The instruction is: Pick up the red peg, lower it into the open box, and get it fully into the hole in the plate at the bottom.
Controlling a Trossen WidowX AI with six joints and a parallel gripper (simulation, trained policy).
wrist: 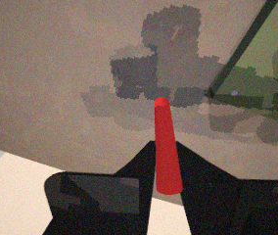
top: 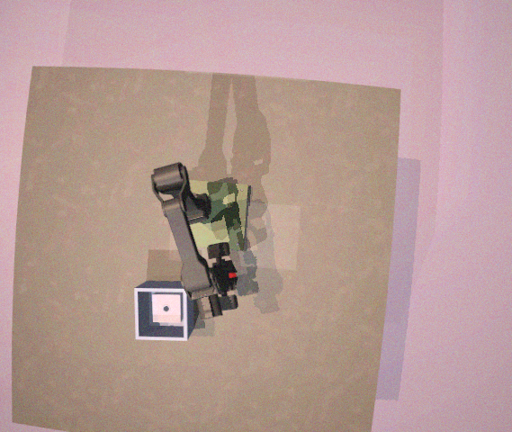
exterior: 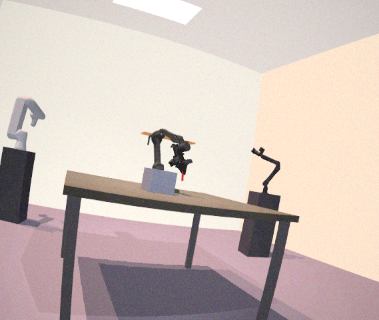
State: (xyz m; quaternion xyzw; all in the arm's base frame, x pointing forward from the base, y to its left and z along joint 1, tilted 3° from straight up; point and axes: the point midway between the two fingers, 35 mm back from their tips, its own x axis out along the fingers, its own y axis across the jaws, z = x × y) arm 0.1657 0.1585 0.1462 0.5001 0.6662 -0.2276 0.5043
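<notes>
Now: the plate 19 cm to the right of my gripper tip, 18 cm ahead of it and 9 cm below it. The rest, counted from my gripper tip: red peg 1 cm to the right.
</notes>
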